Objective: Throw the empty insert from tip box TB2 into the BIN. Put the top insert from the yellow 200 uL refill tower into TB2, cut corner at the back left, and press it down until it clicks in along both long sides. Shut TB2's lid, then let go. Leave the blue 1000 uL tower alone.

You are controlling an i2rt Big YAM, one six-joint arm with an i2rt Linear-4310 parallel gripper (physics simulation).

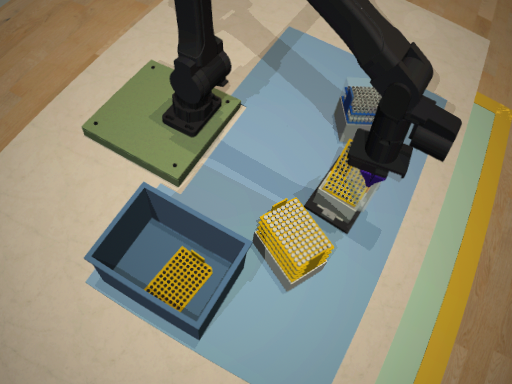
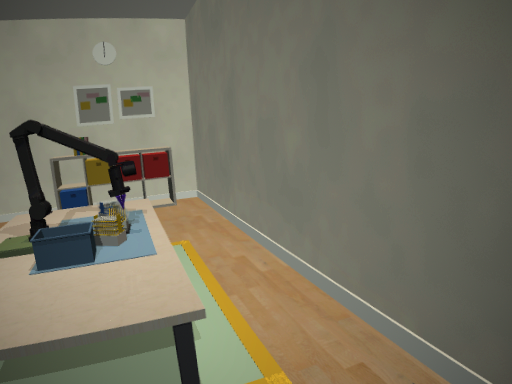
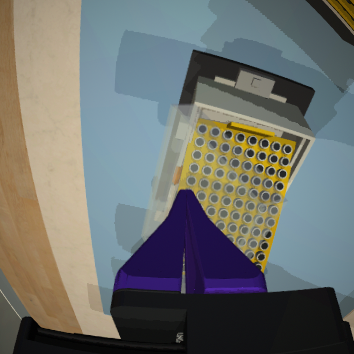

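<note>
TB2 (image 1: 336, 204) (image 3: 250, 109) holds a yellow insert (image 1: 344, 181) (image 3: 242, 190); whether it is clicked in along both long sides cannot be told. TB2's clear lid (image 3: 164, 170) is not shut; it shows along one long side, and its exact angle is hard to tell. My gripper (image 1: 369, 185) (image 2: 123, 207) (image 3: 184, 197) is shut and empty, its tips over that side of TB2. The yellow refill tower (image 1: 297, 232) (image 2: 110, 226) stands nearer the bin, its top insert full of white tips. An empty yellow insert (image 1: 182, 280) lies in the bin (image 1: 120, 277) (image 2: 65, 250).
The blue 1000 uL tower (image 1: 362, 104) (image 2: 104, 207) stands behind TB2, close to the arm. TB2 sits in a dark holder (image 1: 346, 226) (image 3: 197, 62). The green base plate (image 1: 135, 110) carries the arm at the left. All boxes stand on a blue mat (image 1: 280, 320).
</note>
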